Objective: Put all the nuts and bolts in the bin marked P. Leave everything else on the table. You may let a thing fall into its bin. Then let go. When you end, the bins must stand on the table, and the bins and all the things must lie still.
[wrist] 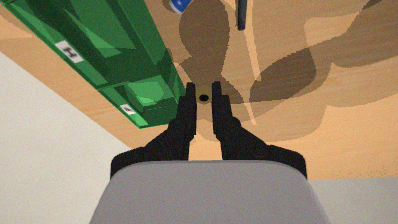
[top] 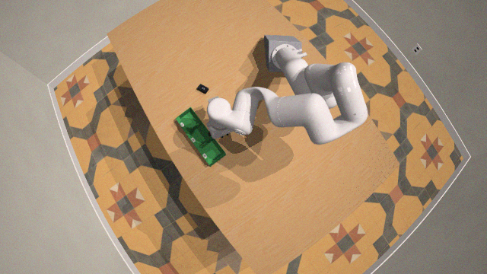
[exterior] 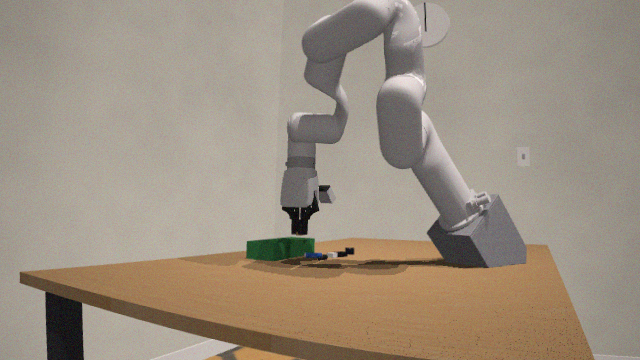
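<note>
The black bolt is 3 cm behind my hand, 6 cm to the right of it and 8 cm below it. Round my hand: blue cylindrical battery 1 cm ahead, 7 cm to the right, 8 cm below; brass nut 2 cm below; green bin 10 cm ahead, 3 cm to the right, 7 cm below.
</note>
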